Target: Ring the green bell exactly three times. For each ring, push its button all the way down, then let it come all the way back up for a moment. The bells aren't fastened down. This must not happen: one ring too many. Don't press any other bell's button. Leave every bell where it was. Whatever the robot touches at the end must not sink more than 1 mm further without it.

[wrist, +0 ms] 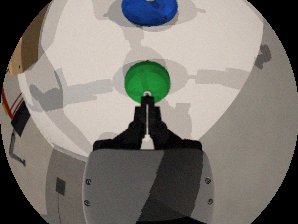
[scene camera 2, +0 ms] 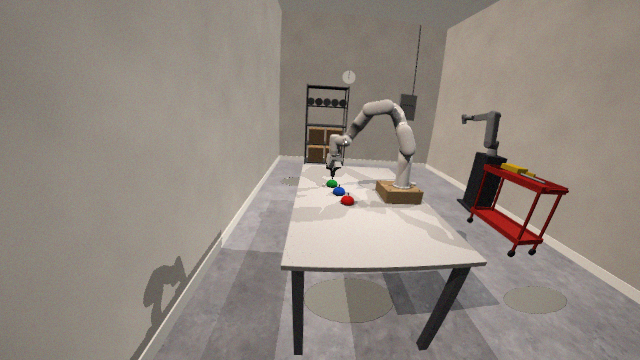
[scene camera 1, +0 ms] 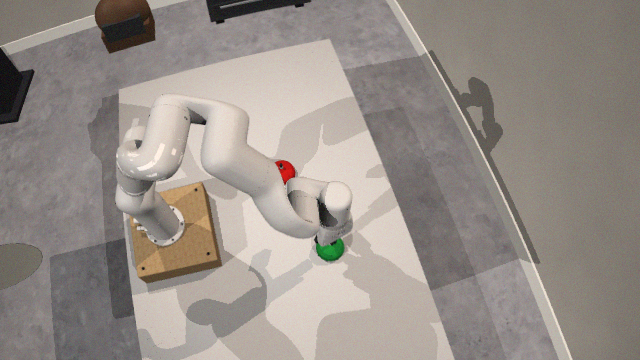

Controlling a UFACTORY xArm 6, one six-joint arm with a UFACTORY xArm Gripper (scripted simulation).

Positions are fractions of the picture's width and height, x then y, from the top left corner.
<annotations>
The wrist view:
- my gripper: 0.49, 0.47
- green bell: 0.49, 0.35
</annotations>
